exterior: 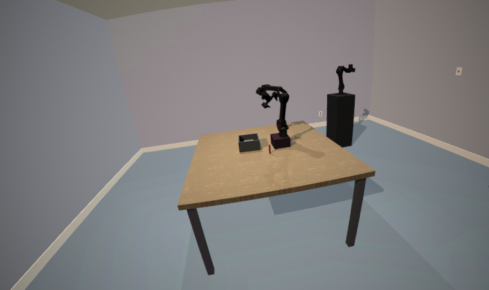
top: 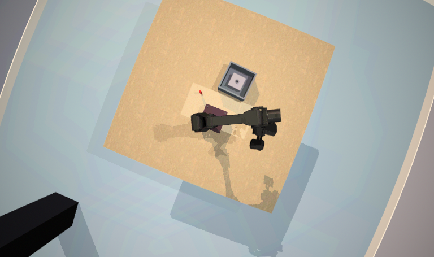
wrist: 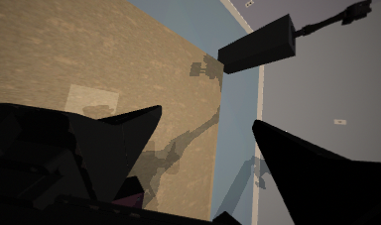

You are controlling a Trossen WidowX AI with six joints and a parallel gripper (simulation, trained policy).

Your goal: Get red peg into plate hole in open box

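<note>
The red peg lies 18 cm ahead of my gripper tip, 42 cm to the left of it and 29 cm below it. Also, from my gripper tip: plate: 32 cm ahead, 22 cm to the left, 29 cm below; then grey box: 32 cm ahead, 22 cm to the left, 31 cm below.
</note>
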